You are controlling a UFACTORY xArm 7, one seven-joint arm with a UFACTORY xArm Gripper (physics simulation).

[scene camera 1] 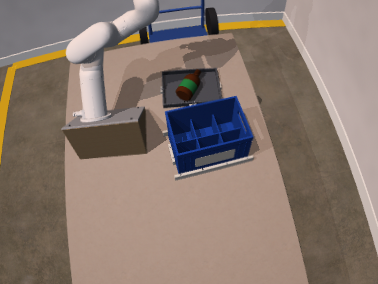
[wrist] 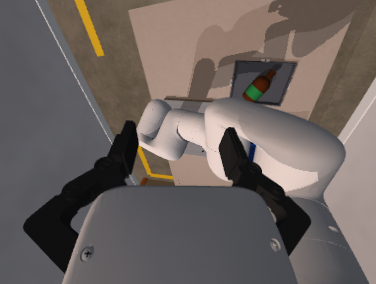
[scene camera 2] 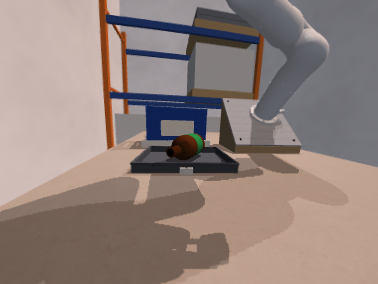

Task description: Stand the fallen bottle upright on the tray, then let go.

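Seen in the pictures: gripper, between the fingertips: (wrist: 181, 134); arm's base, origin of its link: (scene camera 1: 95, 118) (scene camera 2: 262, 114).
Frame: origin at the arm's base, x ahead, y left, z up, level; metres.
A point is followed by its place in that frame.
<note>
A brown bottle (scene camera 1: 188, 86) {x 0.383, y 0.134, z -0.082 m} (scene camera 2: 188, 147) {x 0.399, y 0.220, z -0.108 m} (wrist: 258, 88) {x 0.389, y 0.180, z -0.081 m} with a green band lies on its side in the dark grey tray (scene camera 1: 170, 102) {x 0.300, y 0.121, z -0.154 m} (scene camera 2: 150, 168) {x 0.494, y 0.265, z -0.147 m} (wrist: 235, 75) {x 0.292, y 0.224, z -0.154 m}. Its neck points toward the tray's far right in scene camera 1 and toward the viewer's left in scene camera 2. My gripper (wrist: 181, 134) {x 0.210, y 0.323, z 0.483 m} is open and empty, high above the table and well apart from the bottle. Its fingers do not show in the two scene views.
A blue crate (scene camera 1: 210, 134) {x 0.417, y -0.121, z -0.064 m} (scene camera 2: 151, 122) {x 0.515, y -0.024, z -0.051 m} with compartments stands beside the tray, between white rails (scene camera 1: 215, 168) {x 0.415, y -0.228, z -0.139 m}. The arm's wedge-shaped base (scene camera 1: 107, 140) {x 0.035, y -0.089, z -0.028 m} (scene camera 2: 260, 132) {x 0.059, y 0.071, z -0.078 m} stands on the table to one side. A blue trolley (scene camera 1: 177, 34) stands beyond the table, and an orange and blue rack (scene camera 2: 105, 65) rises behind.
</note>
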